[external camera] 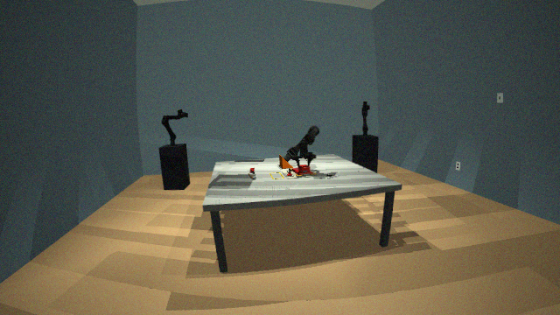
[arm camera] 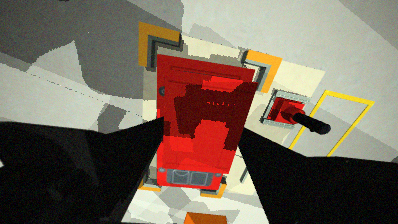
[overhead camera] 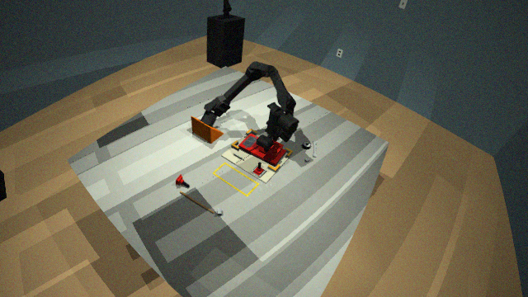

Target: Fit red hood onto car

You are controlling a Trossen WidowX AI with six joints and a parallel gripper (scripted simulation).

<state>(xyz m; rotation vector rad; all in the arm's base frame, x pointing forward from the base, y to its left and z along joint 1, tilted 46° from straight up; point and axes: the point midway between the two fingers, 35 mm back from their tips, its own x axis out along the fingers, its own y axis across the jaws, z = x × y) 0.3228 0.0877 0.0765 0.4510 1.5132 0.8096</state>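
Right now the red hood is right at my gripper tip. From my gripper tip the other things lie so: grey engine block (3 cm below, 1 cm to the left); wooden-handled hammer (42 cm to the right, 5 cm below, 3 cm behind); wrench (20 cm to the left, 13 cm ahead, 5 cm below).
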